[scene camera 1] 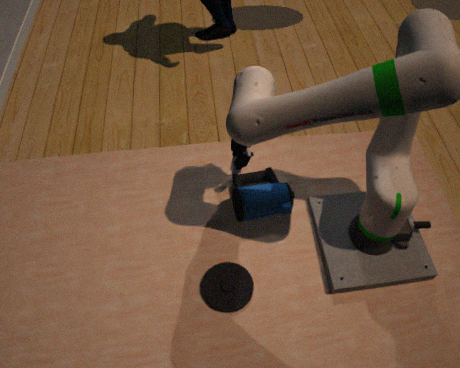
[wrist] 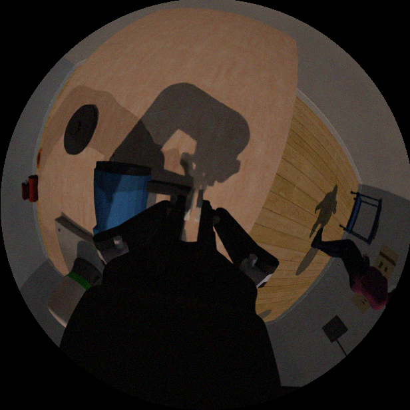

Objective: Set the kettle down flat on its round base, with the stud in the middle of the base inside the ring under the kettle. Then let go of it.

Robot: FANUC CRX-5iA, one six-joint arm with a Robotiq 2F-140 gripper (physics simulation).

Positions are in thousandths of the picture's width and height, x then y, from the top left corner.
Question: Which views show the blue kettle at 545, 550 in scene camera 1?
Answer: Scene camera 1 and the wrist view: all of them.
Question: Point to a round black base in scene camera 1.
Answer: At 495, 781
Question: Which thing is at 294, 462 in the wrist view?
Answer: A blue kettle.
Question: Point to a round black base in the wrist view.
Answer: At 199, 306
